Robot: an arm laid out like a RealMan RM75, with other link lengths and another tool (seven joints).
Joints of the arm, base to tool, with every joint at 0 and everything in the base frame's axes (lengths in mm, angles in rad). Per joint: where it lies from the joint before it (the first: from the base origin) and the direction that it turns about. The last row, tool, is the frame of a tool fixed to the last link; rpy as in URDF.
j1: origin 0 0 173.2 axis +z
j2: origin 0 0 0 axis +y
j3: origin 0 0 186.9 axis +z
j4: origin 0 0 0 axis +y
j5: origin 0 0 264.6 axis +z
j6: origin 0 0 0 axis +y
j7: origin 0 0 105.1 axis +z
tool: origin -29 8 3 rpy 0 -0.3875 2.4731
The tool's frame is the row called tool.
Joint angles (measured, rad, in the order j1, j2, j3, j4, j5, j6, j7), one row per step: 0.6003, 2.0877, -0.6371, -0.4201, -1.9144, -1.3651, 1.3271; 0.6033, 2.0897, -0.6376, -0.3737, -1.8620, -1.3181, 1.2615; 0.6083, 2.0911, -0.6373, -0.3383, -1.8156, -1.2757, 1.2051; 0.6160, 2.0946, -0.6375, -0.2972, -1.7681, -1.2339, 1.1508; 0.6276, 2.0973, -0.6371, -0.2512, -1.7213, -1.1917, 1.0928; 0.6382, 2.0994, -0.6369, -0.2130, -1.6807, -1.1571, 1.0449; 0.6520, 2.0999, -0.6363, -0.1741, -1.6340, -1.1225, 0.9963; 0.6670, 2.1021, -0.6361, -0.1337, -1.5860, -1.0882, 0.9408; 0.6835, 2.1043, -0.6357, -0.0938, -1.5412, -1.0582, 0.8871; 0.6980, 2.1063, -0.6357, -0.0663, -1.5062, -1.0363, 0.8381; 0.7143, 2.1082, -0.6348, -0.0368, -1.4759, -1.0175, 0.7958; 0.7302, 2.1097, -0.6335, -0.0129, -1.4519, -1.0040, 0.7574; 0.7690, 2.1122, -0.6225, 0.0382, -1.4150, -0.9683, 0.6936; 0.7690, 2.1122, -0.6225, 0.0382, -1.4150, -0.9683, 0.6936; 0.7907, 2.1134, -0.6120, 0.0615, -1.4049, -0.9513, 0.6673
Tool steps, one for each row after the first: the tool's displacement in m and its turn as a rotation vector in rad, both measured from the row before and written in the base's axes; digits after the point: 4 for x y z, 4 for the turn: 0.0027, -0.0009, -0.0080, 0.0504, 0.0028, -0.0094; 0.0017, 0.0004, -0.0057, 0.0467, -0.0036, -0.0094; 0.0009, -0.0003, -0.0079, 0.0382, -0.0004, -0.0146; 0.0003, -0.0005, -0.0089, 0.0337, -0.0046, -0.0146; 0.0000, -0.0004, -0.0073, 0.0263, -0.0050, -0.0142; -0.0006, 0.0005, -0.0064, 0.0287, -0.0045, -0.0157; -0.0013, -0.0001, -0.0076, 0.0266, -0.0086, -0.0135; -0.0020, -0.0005, -0.0077, 0.0207, -0.0092, -0.0109; -0.0025, 0.0002, -0.0055, 0.0187, -0.0141, -0.0006; -0.0031, -0.0002, -0.0061, 0.0109, -0.0101, -0.0011; -0.0036, 0.0001, -0.0049, 0.0091, -0.0107, 0.0051; -0.0085, 0.0012, -0.0108, 0.0075, -0.0202, 0.0013; 0.0000, 0.0000, 0.0000, 0.0000, 0.0000, 0.0000; -0.0053, 0.0011, -0.0051, 0.0003, -0.0088, 0.0031
